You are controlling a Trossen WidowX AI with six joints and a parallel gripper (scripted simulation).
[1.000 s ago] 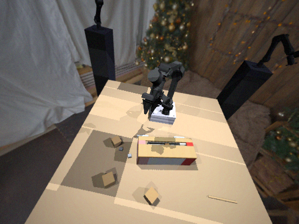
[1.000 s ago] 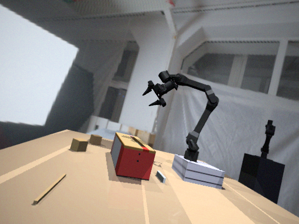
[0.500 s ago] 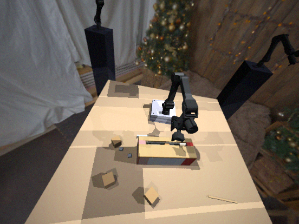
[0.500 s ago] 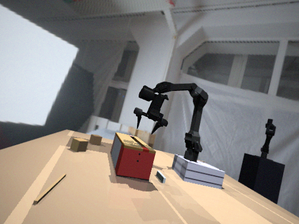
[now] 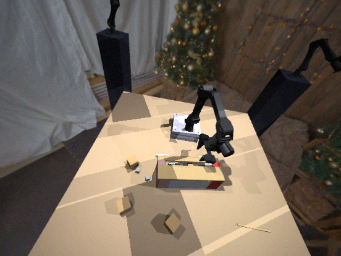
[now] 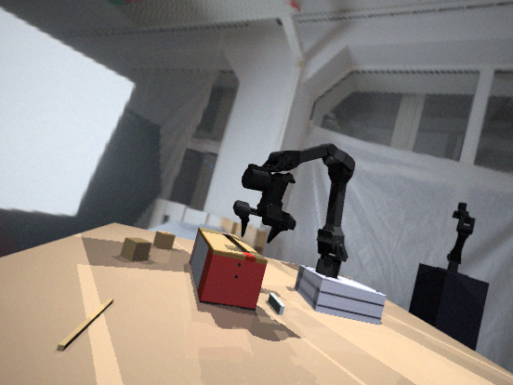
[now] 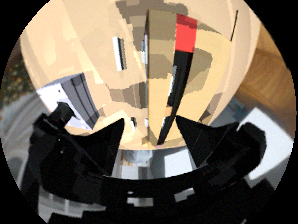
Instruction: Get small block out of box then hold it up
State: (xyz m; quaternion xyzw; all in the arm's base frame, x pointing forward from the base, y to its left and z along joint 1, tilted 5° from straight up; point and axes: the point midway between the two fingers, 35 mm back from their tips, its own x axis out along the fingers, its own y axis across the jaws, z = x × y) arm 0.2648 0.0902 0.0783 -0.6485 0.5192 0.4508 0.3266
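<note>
The box is 90 mm below my gripper tip, 40 mm to the right of it and 40 mm ahead of it. Also, from my gripper tip: thin stick (370 mm to the left, 260 mm ahead, 150 mm below); brown block (70 mm below, 60 mm ahead, 30 mm to the right).
</note>
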